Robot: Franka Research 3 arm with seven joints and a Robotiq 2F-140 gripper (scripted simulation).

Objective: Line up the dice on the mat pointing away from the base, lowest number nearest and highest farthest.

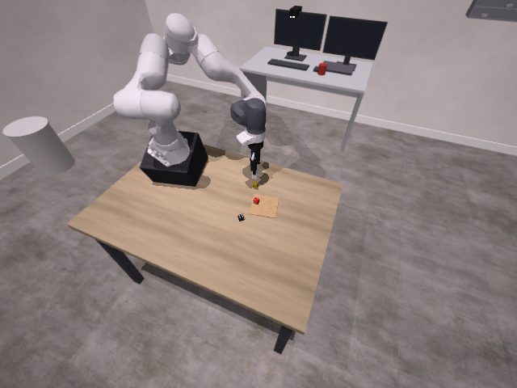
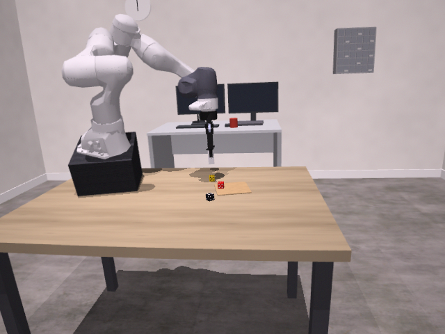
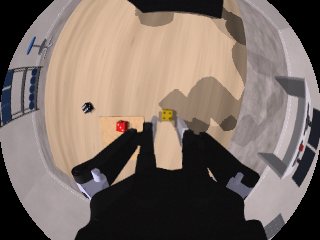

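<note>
Right now the yellow die is 110 mm below my hand. Also, from my hand: black die 40 mm ahead, 240 mm to the right, 110 mm below; then red die 60 mm ahead, 110 mm to the right, 100 mm below; then tan mat 110 mm ahead, 110 mm to the right, 120 mm below.
</note>
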